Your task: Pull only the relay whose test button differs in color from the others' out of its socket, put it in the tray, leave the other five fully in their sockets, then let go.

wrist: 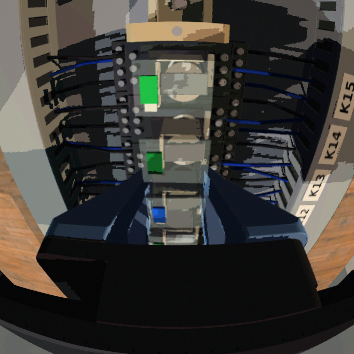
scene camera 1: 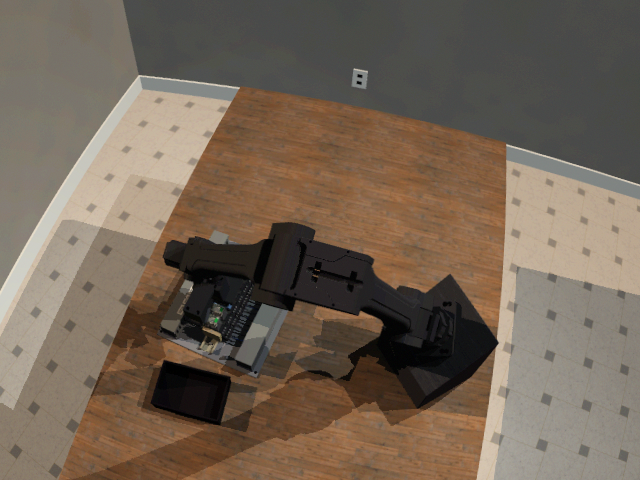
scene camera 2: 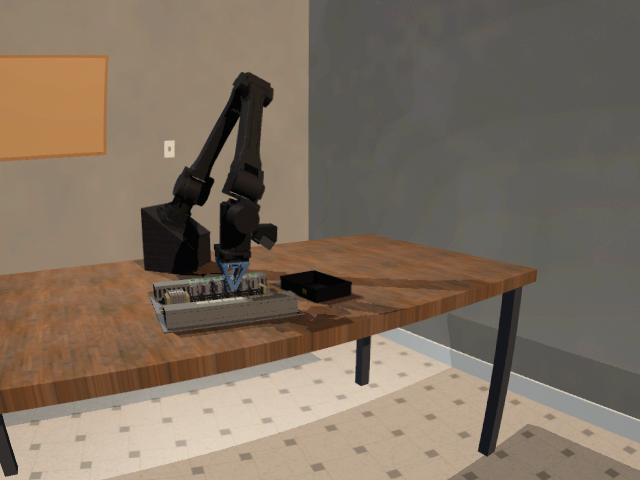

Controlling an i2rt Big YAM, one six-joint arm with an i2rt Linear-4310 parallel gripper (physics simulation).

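Seen in the pictures: gripper, between the fingertips: (wrist: 175, 173) (scene camera 1: 225, 304) (scene camera 2: 231, 288); arm's base, origin of its link: (scene camera 1: 436, 328) (scene camera 2: 173, 220).
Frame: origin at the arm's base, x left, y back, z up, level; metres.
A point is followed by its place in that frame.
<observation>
The relay with a blue test button (wrist: 181, 216) @[z -0.105, x -0.017, y -0.478 m] stands in the row between neighbours in the wrist view. My gripper (wrist: 175, 173) @[z -0.115, x 0.007, y -0.477 m] (scene camera 2: 234, 288) @[z -0.115, x 0.007, y -0.477 m] is shut on it, one blue finger against each side. How far it sits in its socket is hidden. Two green-button relays (wrist: 184, 84) @[z -0.088, x 0.065, y -0.488 m] (wrist: 184, 151) @[z -0.088, x 0.039, y -0.485 m] stand above it in the wrist view, and part of another shows below it. The black tray (scene camera 1: 226, 396) @[z -0.143, x 0.219, y -0.408 m] (scene camera 2: 333, 292) @[z -0.138, x 0.239, y -0.568 m] stands beside the socket panel, empty. In scene camera 1 the arm hides the gripper's fingers.
Grey wire ducts (scene camera 1: 256, 336) (scene camera 2: 232, 311) flank the relay row on the panel. A tan end block (wrist: 150, 32) @[z -0.115, x 0.084, y -0.475 m] closes the row. Black and blue wires run from both sides of the sockets. The arm's black base (scene camera 1: 454, 356) @[z 0.000, x 0.056, y 0.050 m] (scene camera 2: 160, 240) @[z -0.054, x -0.062, y -0.050 m] stands on the wooden table (scene camera 1: 372, 170) @[z -0.156, x -0.537, y -0.226 m] (scene camera 2: 413, 268) @[z -0.156, x 0.643, y -0.446 m].
</observation>
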